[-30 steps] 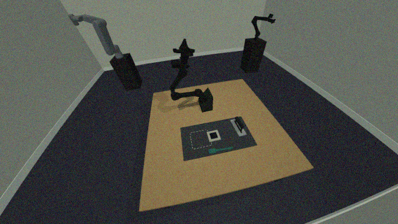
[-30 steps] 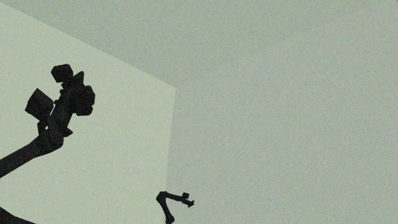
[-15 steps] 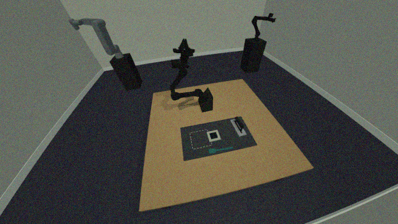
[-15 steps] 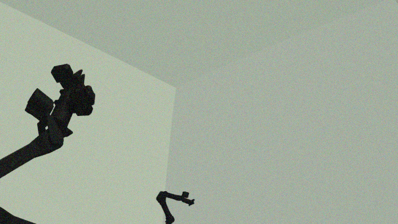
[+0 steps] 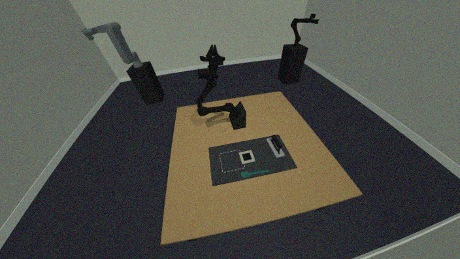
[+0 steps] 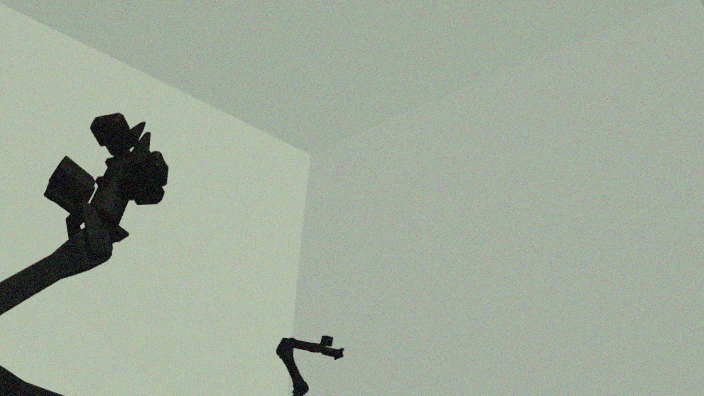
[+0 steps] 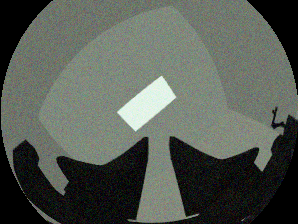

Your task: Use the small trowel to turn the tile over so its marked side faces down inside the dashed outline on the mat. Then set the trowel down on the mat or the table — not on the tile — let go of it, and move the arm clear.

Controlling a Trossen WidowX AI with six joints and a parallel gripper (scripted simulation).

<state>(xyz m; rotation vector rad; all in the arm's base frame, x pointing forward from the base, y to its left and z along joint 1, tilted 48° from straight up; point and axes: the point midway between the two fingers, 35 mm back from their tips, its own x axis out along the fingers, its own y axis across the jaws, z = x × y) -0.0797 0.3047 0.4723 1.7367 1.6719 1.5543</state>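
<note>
My gripper tip is now 67 cm above the small trowel, 44 cm short of it and 37 cm to the right of it. From my gripper tip the other things lie so: dark mat 72 cm below, 46 cm ahead, 14 cm to the left; then green strip 70 cm below, 60 cm ahead, 11 cm to the left; then tile 70 cm below, 46 cm ahead, 11 cm to the left.
</note>
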